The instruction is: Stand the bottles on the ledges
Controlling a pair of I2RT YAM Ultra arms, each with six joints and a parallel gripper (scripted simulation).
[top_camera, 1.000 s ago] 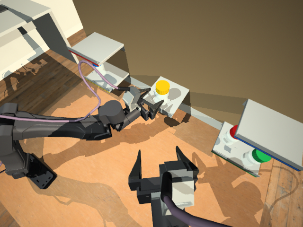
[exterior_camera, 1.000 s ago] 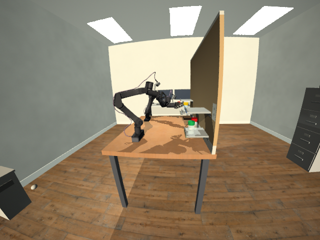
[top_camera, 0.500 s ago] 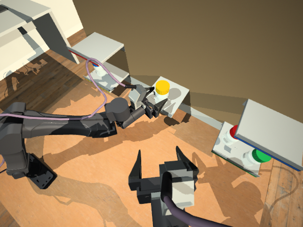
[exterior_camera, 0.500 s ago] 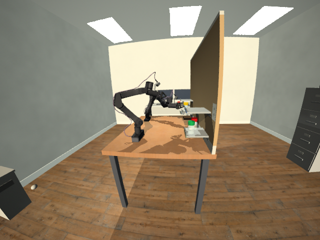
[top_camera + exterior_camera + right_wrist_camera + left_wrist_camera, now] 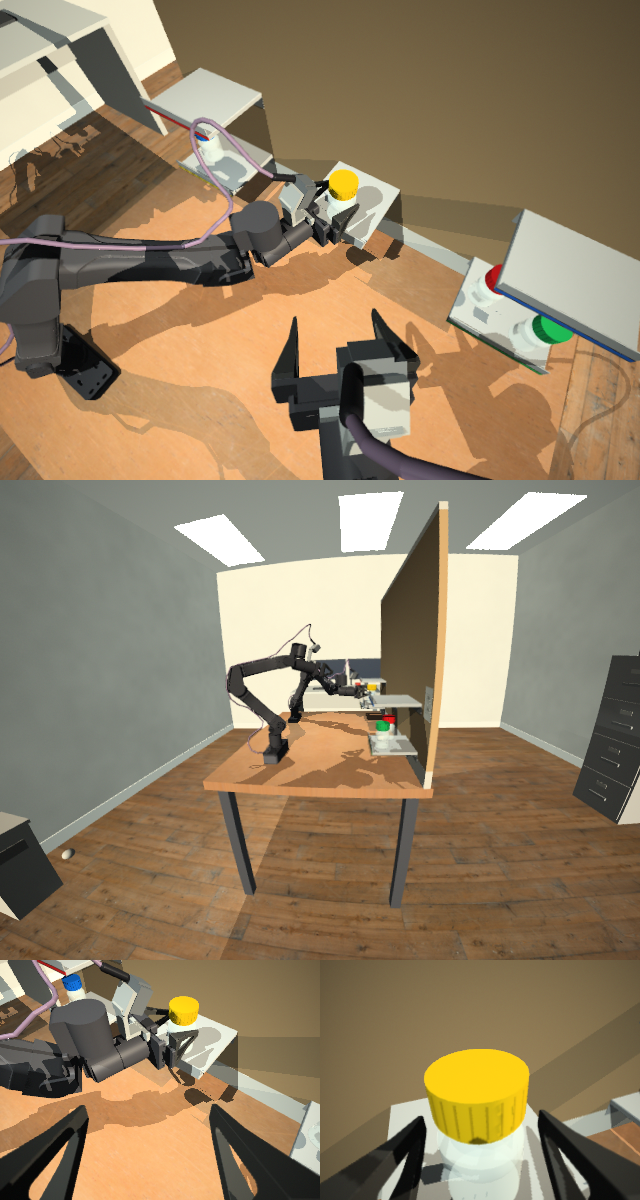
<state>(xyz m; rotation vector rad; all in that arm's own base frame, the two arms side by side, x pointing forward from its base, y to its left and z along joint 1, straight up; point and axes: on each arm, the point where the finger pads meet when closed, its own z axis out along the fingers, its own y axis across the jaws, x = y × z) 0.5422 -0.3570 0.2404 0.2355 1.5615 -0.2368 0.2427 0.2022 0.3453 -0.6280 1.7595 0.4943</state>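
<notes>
Now: the blue-capped bottle 43 cm to the left of my left hand, 11 cm below it and 8 cm ahead of it. Round my left hand: yellow-capped bottle 2 cm below; then red-capped bottle 34 cm to the right, 11 cm below, 1 cm ahead; then brown wall 19 cm above, 15 cm ahead, 2 cm to the right.
</notes>
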